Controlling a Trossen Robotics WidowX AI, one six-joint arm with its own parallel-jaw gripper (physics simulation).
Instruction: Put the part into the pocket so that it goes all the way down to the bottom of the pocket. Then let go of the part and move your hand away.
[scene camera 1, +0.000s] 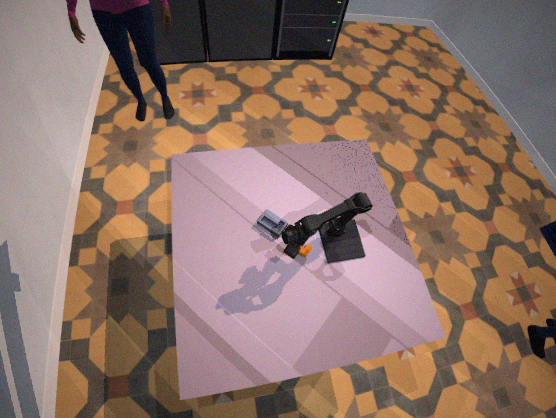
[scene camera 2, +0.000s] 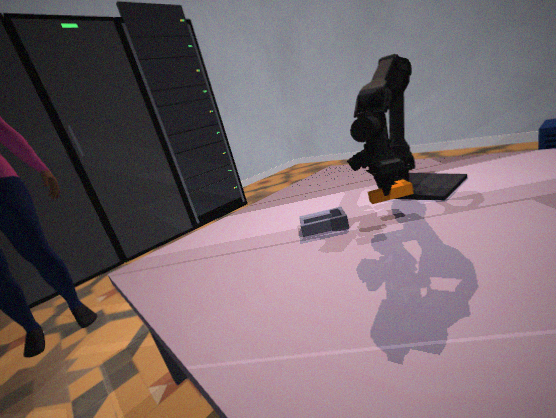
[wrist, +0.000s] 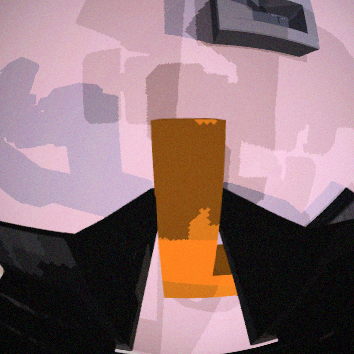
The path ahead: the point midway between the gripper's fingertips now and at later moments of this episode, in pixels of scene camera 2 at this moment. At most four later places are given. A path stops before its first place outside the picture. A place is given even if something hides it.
The gripper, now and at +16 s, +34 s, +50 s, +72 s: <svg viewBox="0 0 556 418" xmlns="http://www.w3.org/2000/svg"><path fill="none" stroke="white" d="M384 194L315 215L316 218L317 220L312 193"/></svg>
